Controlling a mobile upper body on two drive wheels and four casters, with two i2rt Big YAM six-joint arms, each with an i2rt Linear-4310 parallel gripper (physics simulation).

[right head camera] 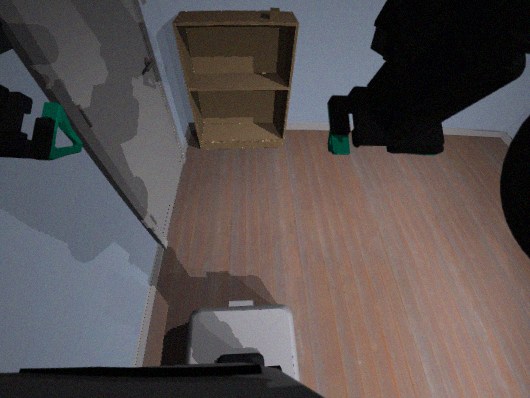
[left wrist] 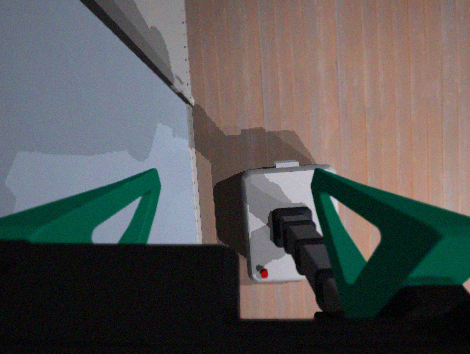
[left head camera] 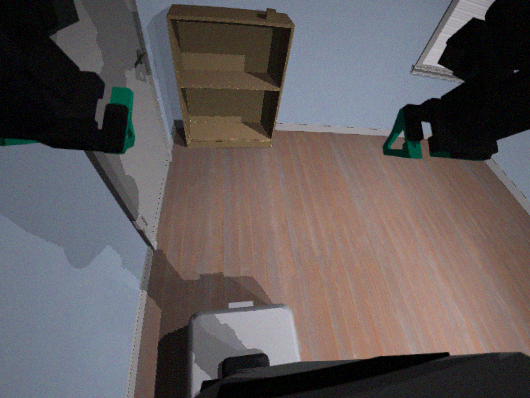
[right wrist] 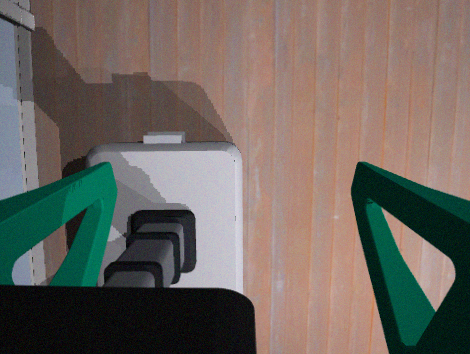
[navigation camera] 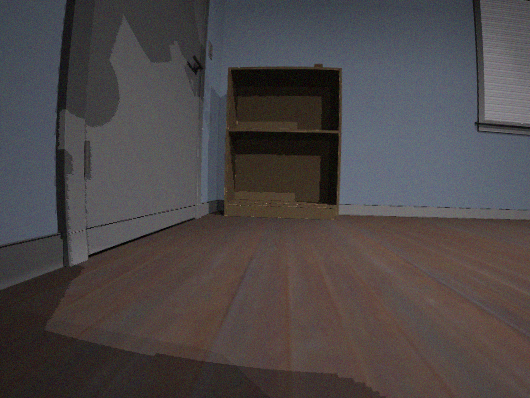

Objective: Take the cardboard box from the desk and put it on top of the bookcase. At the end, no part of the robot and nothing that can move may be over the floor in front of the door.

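Places are measured from the left arm's base along level axes (x right, y up, z back), in centimetres.
Pixels of known places: left gripper, fingertip midpoint: [right head camera: 51, 146] [left wrist: 235, 177] [left head camera: 95, 138]; right gripper, fingertip midpoint: [right head camera: 358, 147] [left head camera: 407, 151] [right wrist: 234, 176].
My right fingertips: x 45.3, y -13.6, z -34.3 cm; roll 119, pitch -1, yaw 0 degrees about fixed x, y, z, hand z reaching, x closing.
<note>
Ahead of a thing's pixels: the offset from my right fingertips to its middle. "spot": to the spot under its first point. Level surfaces: height alone.
The small cardboard box @(dx +1.8, dy -18.9, dz -153.2 cm) [left head camera: 270, 14] [right head camera: 274, 14] [navigation camera: 318, 65] sits on top of the brown bookcase [left head camera: 220, 11] [right head camera: 225, 19] [navigation camera: 280, 68], toward its right end, apart from both grippers. The grey door @(spot: dx -77.0, dy -90.7, dz -85.4 cm) [left head camera: 150, 165] [right head camera: 160, 175] [navigation camera: 145, 150] is shut, in the wall left of the bookcase. My left gripper [left head camera: 70, 132] [left wrist: 235, 177] is open and empty, high up; in the head views it overlaps the door or the wall beside it. My right gripper [left head camera: 427, 150] [right wrist: 234, 176] is open and empty, well right of the bookcase. The desk does not show.
My white base [left head camera: 250, 325] [right head camera: 250, 325] [left wrist: 290, 187] [right wrist: 200, 170] stands on the wooden floor @(dy -127.4 cm) [left head camera: 350, 250] [navigation camera: 300, 300], close to the left wall [left head camera: 65, 290] by the door frame. A window with a blind [navigation camera: 505, 65] is at the right. My shadow falls on the door and floor.
</note>
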